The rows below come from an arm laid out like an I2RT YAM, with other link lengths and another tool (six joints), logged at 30 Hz.
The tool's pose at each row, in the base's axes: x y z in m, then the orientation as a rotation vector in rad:
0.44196 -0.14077 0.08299 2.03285 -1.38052 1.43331
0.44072 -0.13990 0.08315 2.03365 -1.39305 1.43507
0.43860 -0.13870 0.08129 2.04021 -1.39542 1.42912
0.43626 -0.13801 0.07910 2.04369 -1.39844 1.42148
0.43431 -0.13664 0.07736 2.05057 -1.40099 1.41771
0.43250 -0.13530 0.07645 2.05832 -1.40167 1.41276
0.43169 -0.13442 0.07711 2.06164 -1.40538 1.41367
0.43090 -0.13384 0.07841 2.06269 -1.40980 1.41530
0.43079 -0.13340 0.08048 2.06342 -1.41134 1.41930
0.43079 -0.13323 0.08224 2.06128 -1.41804 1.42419
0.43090 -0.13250 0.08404 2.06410 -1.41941 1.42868
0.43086 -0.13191 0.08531 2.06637 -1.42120 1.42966
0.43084 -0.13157 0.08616 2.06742 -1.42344 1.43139
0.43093 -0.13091 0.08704 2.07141 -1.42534 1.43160
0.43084 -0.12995 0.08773 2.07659 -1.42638 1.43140
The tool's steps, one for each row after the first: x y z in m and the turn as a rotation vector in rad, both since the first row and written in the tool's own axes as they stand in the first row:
-0.00038 0.00055 -0.00137 0.00118 -0.00399 0.00948
-0.00268 0.00221 -0.00253 0.00089 -0.01066 0.00913
-0.00500 0.00439 -0.00331 -0.00224 -0.01598 0.00874
-0.00728 0.00579 -0.00455 -0.00090 -0.02232 0.00926
-0.00884 0.00686 -0.00607 0.00024 -0.02897 0.00807
-0.00879 0.00692 -0.00744 0.00261 -0.03205 0.01098
-0.00803 0.00693 -0.00888 0.00414 -0.03367 0.01464
-0.00651 0.00625 -0.01019 0.00711 -0.03353 0.01703
-0.00512 0.00569 -0.01112 0.00891 -0.03289 0.02338
-0.00398 0.00475 -0.01239 0.01338 -0.03394 0.02579
-0.00322 0.00415 -0.01340 0.01526 -0.03571 0.02736
-0.00268 0.00377 -0.01403 0.01692 -0.03663 0.02950
-0.00228 0.00313 -0.01484 0.01926 -0.03977 0.03088
-0.00221 0.00254 -0.01587 0.02203 -0.04352 0.03152

